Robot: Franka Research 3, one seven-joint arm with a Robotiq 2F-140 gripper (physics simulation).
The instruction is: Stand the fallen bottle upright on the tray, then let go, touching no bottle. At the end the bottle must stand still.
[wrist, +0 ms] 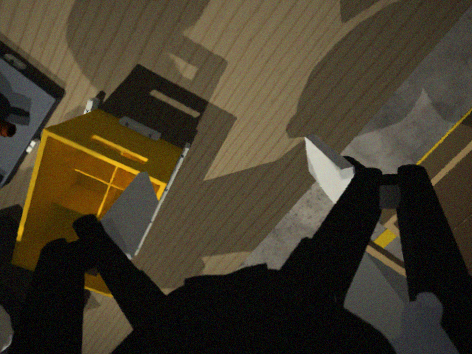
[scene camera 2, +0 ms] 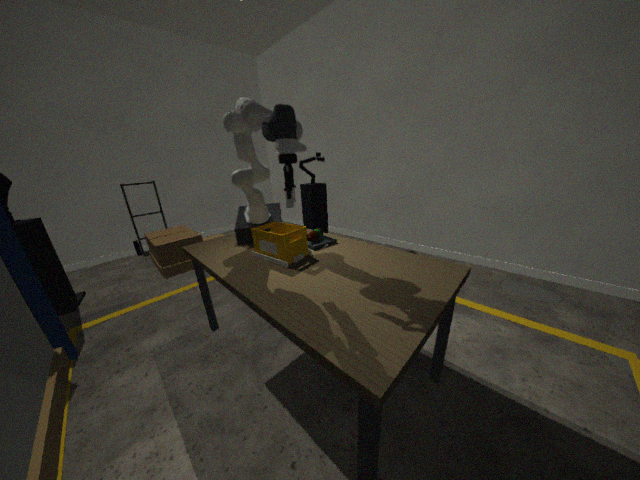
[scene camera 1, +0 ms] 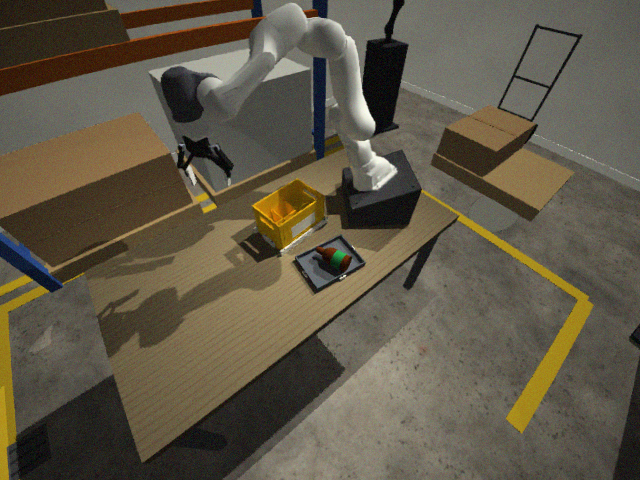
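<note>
The brown bottle (scene camera 1: 338, 259) (scene camera 2: 313, 235) with a green label lies on its side on the dark grey tray (scene camera 1: 316, 277) (scene camera 2: 328, 241) (wrist: 42, 102). In scene camera 1 its neck points up-left, towards the crate side, and its base lies near the tray's right side. In the wrist view the brown end of its neck (wrist: 7, 129) shows at the left edge; the rest is out of frame. My gripper (scene camera 1: 210, 178) (scene camera 2: 290, 198) (wrist: 228, 171) is open and empty. It hangs high above the table's back edge, beyond the crate and well away from the bottle.
A yellow crate (scene camera 1: 278, 233) (scene camera 2: 294, 249) (wrist: 75, 127) with inner dividers stands beside the tray, between it and my gripper. The black robot base block (scene camera 1: 382, 209) stands behind the tray. Large cardboard boxes (scene camera 1: 98, 191) and an orange and blue rack (scene camera 1: 319, 103) stand past the table's back edge.
</note>
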